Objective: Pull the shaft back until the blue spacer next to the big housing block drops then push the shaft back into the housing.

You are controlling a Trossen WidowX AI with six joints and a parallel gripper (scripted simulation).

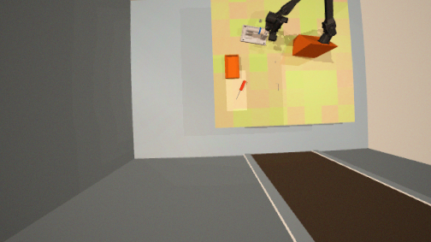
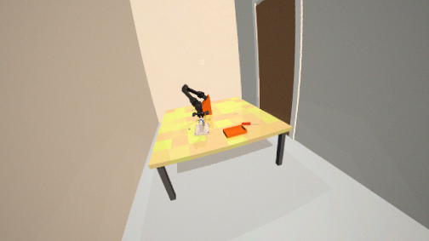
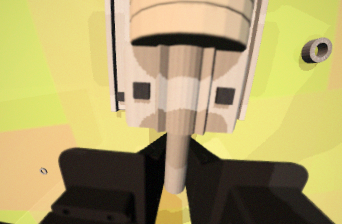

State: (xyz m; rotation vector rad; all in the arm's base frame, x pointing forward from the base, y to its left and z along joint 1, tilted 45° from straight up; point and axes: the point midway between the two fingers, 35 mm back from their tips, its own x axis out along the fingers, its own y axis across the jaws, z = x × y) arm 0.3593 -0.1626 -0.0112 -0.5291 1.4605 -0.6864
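The blue spacer is 10 cm ahead of my gripper tip, 1 cm to the right of it and 3 cm above it. Round my gripper tip: grey piece (8 cm ahead, 15 cm to the right, 4 cm below); then orange tray (31 cm ahead, 29 cm to the left, 4 cm below); then fixture (13 cm ahead, 1 cm to the right).
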